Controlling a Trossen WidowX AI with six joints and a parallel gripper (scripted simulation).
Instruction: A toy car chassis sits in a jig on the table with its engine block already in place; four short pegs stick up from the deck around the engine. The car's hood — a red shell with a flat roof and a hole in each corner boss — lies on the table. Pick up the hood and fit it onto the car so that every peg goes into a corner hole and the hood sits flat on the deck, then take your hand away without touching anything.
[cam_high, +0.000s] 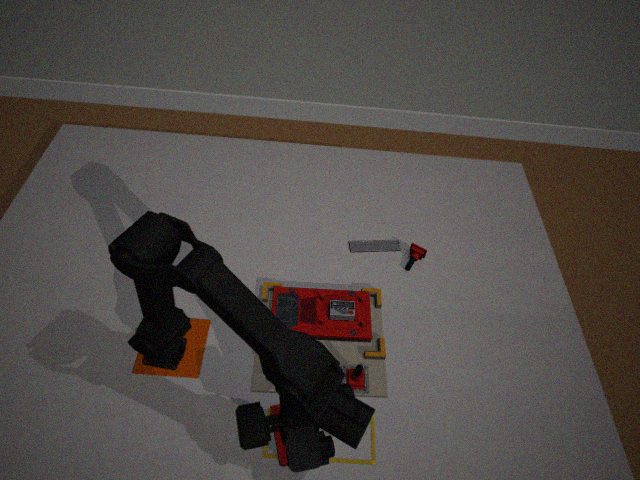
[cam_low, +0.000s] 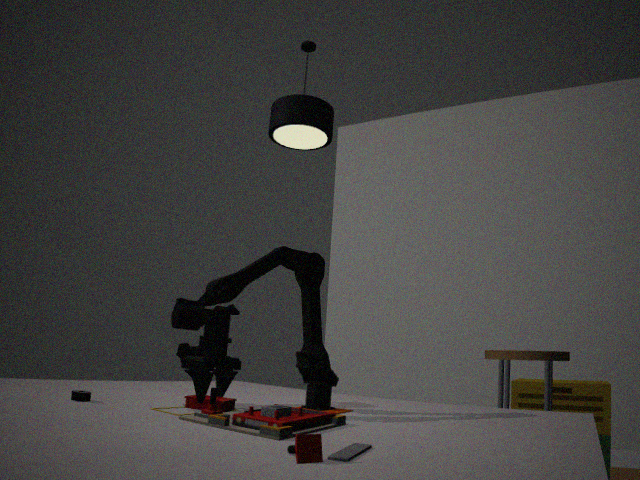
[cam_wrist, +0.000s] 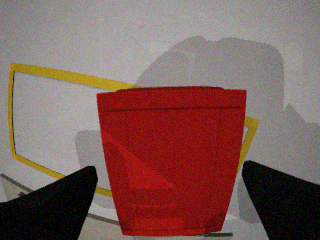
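Right now the red hood is right at my gripper tip. The rest, counted from my gripper tip: jig plate: 200 mm to the left, 20 mm ahead.
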